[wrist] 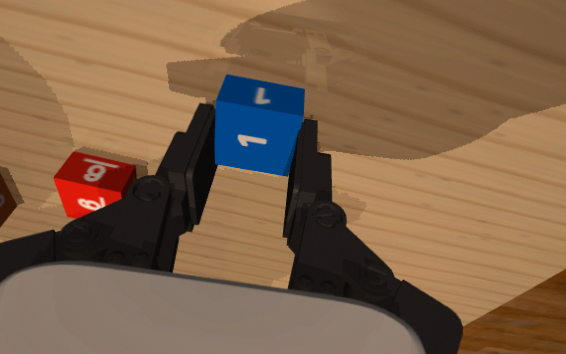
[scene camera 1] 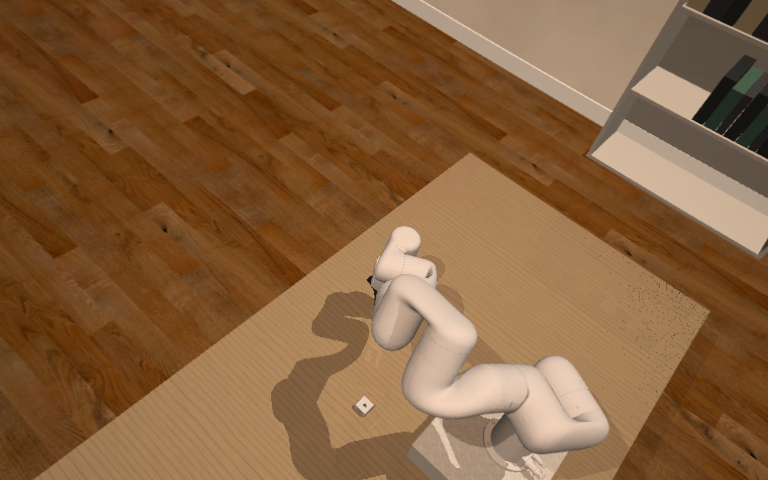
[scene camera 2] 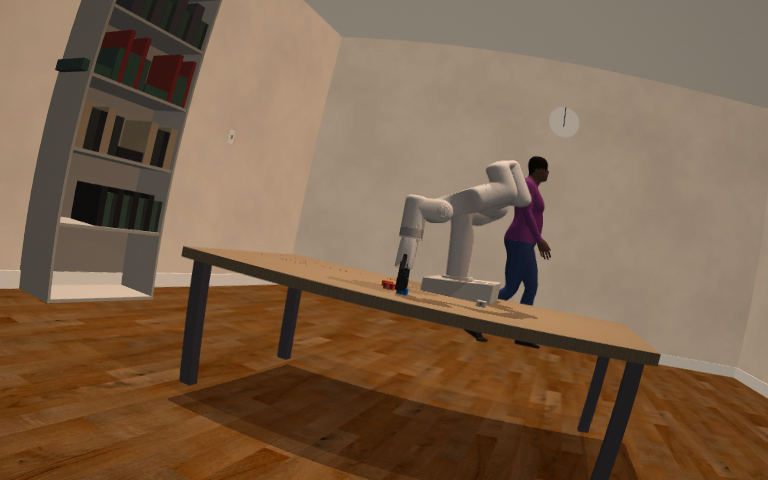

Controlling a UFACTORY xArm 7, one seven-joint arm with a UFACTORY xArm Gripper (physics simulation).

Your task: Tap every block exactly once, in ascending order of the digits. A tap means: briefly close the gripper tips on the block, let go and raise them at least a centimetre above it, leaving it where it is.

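Note:
A blue block marked 1 stands on the table. My gripper is shut on it, with one black finger against each side. A red block with an underlined digit, a 6 or 9, lies to the left in the wrist view, partly behind the left finger. Part of a brown-orange block shows at the left edge there. A small white block stands apart, nearer the robot's base; its digit is too small to read. In scene camera 1 the arm hides the fingertips and the blue block.
The wooden table bears the robot's pale base block. The table's edge shows at the lower right of the wrist view. A bookshelf and a person are beyond the table.

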